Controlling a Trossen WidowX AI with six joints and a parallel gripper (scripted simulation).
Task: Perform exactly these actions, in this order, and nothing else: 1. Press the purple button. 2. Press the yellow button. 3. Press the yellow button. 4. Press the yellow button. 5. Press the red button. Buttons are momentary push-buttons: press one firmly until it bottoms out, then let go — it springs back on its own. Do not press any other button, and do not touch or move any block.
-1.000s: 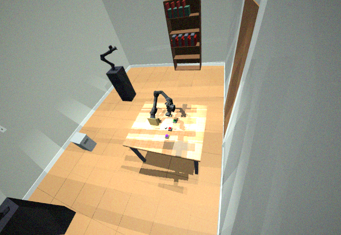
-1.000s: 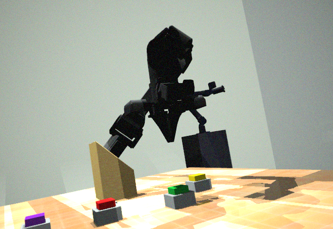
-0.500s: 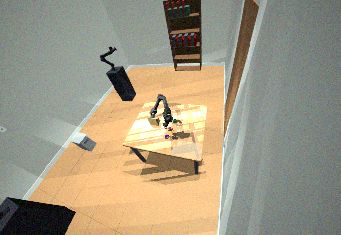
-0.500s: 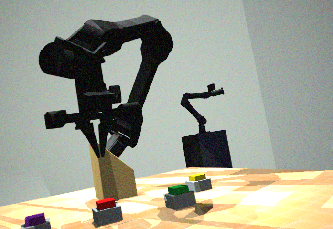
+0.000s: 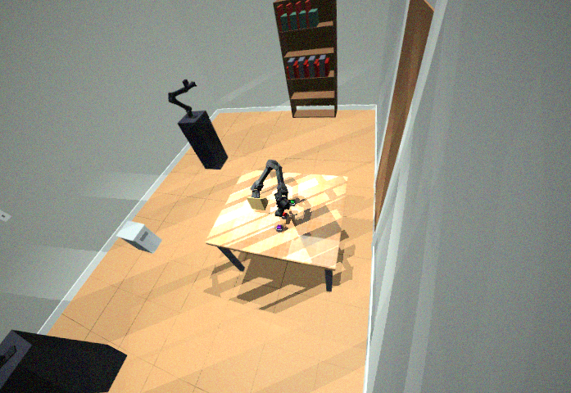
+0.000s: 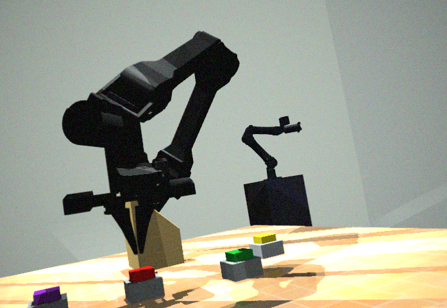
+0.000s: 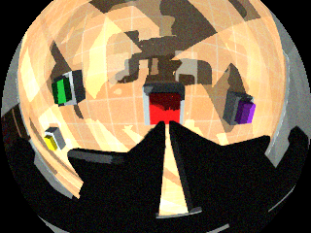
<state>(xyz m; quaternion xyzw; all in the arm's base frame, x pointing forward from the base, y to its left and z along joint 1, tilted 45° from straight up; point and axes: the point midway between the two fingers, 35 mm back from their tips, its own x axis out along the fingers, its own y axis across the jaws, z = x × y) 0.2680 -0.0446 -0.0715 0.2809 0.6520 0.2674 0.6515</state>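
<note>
The red button lies 3 cm below my gripper tip. From my gripper tip the other things lie so: purple button (13 cm to the right, 3 cm below); then yellow button (25 cm to the left, 6 cm behind, 3 cm below); then green button (14 cm to the left, 4 cm ahead, 3 cm below).
</note>
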